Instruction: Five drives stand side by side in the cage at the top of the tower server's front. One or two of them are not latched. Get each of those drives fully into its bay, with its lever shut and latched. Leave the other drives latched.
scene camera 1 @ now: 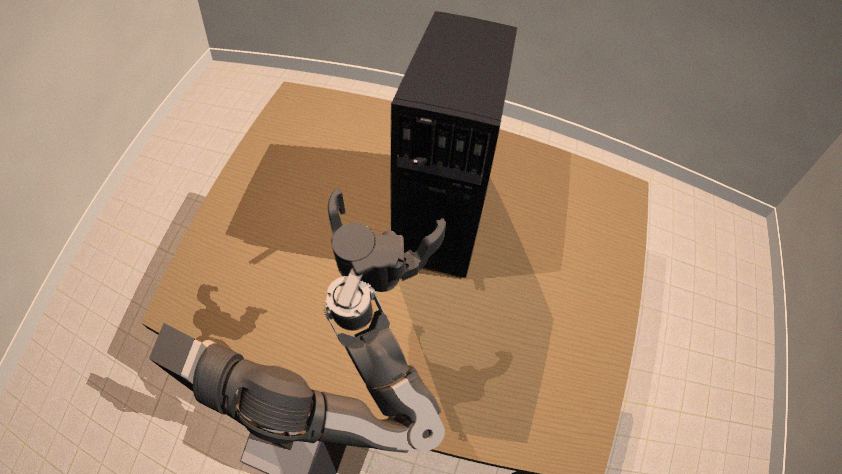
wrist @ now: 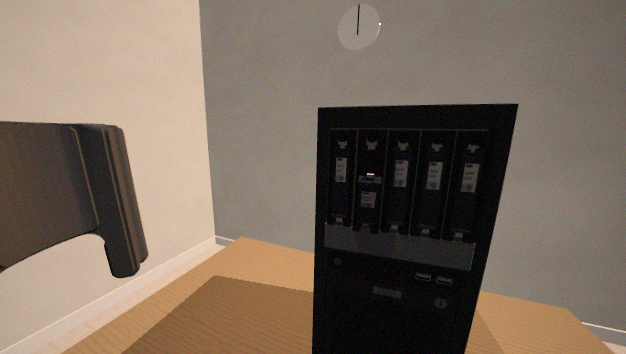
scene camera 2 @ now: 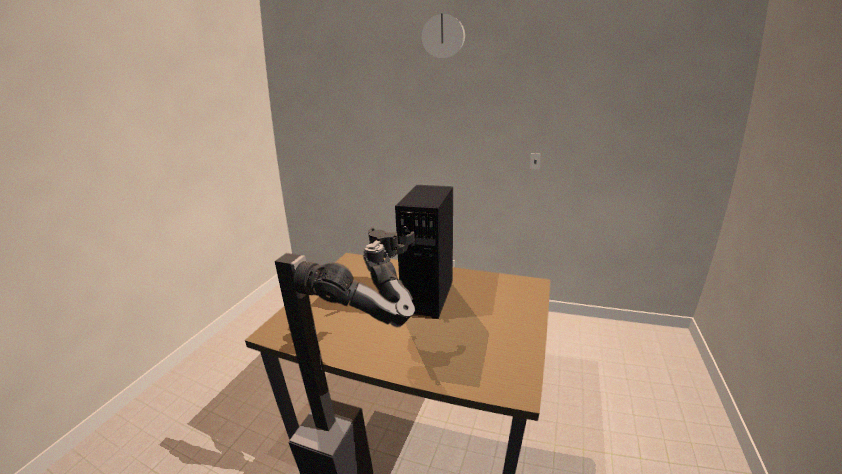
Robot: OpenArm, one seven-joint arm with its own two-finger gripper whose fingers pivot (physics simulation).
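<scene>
The black tower server (scene camera 1: 459,64) (scene camera 2: 424,264) (wrist: 395,325) stands upright, its front showing five drives side by side. The second drive from the left has its lever (scene camera 1: 416,160) (wrist: 369,192) swung out from the front; its tip catches the light. How far that drive sits in its bay cannot be told. The first drive (wrist: 340,195), third drive (wrist: 399,202), fourth drive (wrist: 432,202) and fifth drive (wrist: 467,205) look flush, with levers upright and shut. My gripper (scene camera 1: 389,206) (scene camera 2: 391,233) is wide open and empty, in front of the server and apart from it. One finger (wrist: 122,200) shows at the wrist view's left.
The server stands on a wooden table (scene camera 1: 595,235) (scene camera 2: 518,329) (wrist: 270,250). A grey sill (wrist: 400,246) runs below the drives. The arm's post (scene camera 2: 303,335) stands at the table's near left edge. The grey wall (scene camera 1: 648,76) (scene camera 2: 618,206) (wrist: 565,200) is behind the server.
</scene>
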